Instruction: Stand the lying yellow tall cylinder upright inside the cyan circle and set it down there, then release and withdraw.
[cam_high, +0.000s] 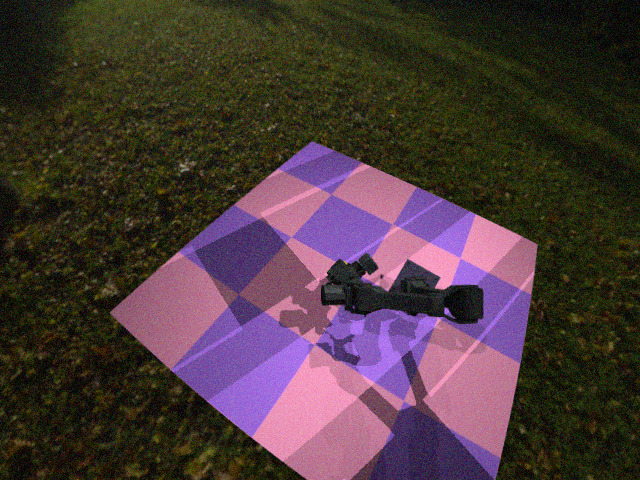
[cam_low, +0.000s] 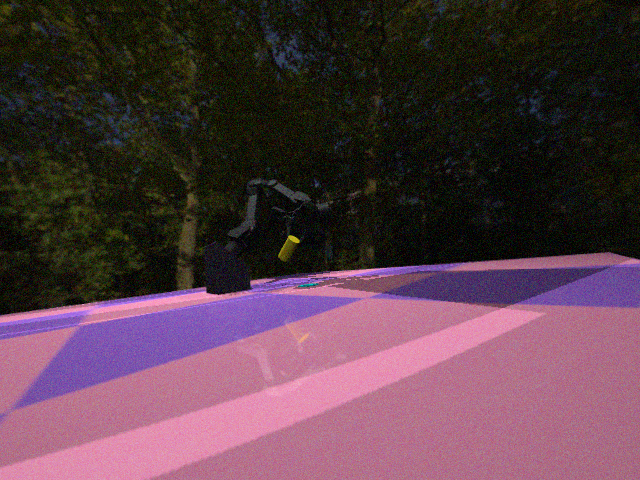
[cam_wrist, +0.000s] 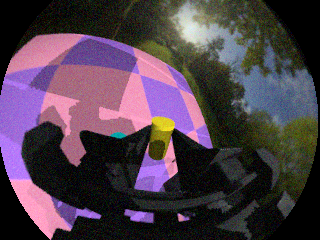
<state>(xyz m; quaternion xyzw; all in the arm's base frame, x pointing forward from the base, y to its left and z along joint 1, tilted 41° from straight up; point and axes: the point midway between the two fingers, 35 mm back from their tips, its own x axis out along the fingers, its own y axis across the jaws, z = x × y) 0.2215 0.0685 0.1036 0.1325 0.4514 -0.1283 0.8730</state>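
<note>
Right now my gripper tip is 12 cm above the cyan circle and 4 cm to the right of it. Round my gripper tip: cylinder 2 cm below, 1 cm behind.
</note>
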